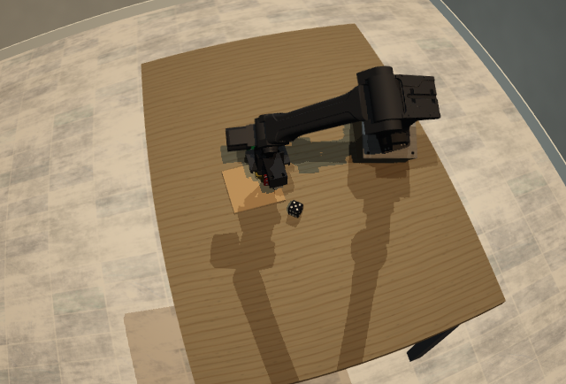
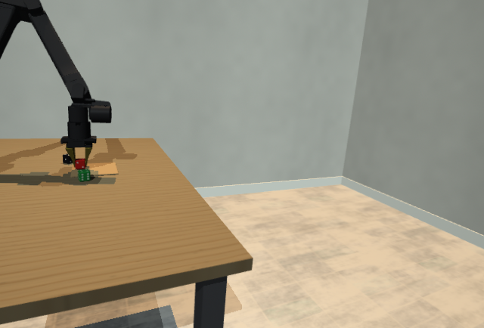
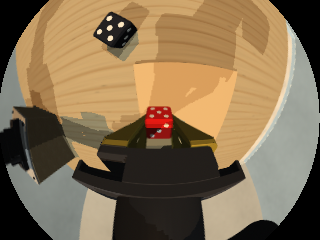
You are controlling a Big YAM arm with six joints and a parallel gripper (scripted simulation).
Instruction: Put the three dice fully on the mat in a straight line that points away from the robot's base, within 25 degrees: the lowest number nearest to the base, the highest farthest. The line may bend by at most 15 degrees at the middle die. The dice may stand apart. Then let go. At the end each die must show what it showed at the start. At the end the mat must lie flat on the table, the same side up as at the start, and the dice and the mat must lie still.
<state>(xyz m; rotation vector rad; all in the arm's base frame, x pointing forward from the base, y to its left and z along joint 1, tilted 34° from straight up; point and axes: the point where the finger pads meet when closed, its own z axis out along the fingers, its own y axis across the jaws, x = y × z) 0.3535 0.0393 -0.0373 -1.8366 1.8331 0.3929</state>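
Right now my hand is right at the red die. The rest, counted from my hand: black die: 50 mm behind, 110 mm to the left, 10 mm below; then tan mat: 40 mm ahead, 20 mm below; then green die: 20 mm ahead, 110 mm to the right, 10 mm below.
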